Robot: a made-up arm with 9 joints. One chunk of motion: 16 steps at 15 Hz.
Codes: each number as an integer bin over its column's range. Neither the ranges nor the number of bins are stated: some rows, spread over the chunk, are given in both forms.
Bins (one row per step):
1: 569 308 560 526 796 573
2: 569 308 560 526 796 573
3: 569 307 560 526 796 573
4: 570 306 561 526 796 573
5: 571 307 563 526 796 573
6: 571 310 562 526 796 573
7: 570 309 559 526 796 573
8: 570 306 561 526 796 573
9: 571 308 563 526 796 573
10: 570 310 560 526 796 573
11: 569 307 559 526 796 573
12: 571 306 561 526 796 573
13: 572 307 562 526 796 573
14: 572 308 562 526 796 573
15: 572 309 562 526 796 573
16: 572 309 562 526 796 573
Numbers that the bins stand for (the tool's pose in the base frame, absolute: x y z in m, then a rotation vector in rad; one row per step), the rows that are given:
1: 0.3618 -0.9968 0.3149 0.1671 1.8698 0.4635
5: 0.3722 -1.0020 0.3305 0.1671 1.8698 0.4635
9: 0.3722 -0.9968 0.3305 0.1671 1.8698 0.4635
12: 0.3722 -1.0072 0.3201 0.1671 1.8698 0.4635
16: 0.3774 -0.9916 0.3253 0.1671 1.8698 0.4635
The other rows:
2: 0.3618 -0.9968 0.3149 0.1671 1.8698 0.4635
3: 0.3618 -1.0020 0.3149 0.1671 1.8698 0.4635
4: 0.3670 -1.0072 0.3201 0.1671 1.8698 0.4635
6: 0.3722 -0.9864 0.3253 0.1671 1.8698 0.4635
7: 0.3670 -0.9916 0.3097 0.1671 1.8698 0.4635
8: 0.3670 -1.0072 0.3201 0.1671 1.8698 0.4635
10: 0.3670 -0.9864 0.3149 0.1671 1.8698 0.4635
11: 0.3618 -1.0020 0.3097 0.1671 1.8698 0.4635
13: 0.3774 -1.0020 0.3253 0.1671 1.8698 0.4635
14: 0.3774 -0.9968 0.3253 0.1671 1.8698 0.4635
15: 0.3774 -0.9916 0.3253 0.1671 1.8698 0.4635

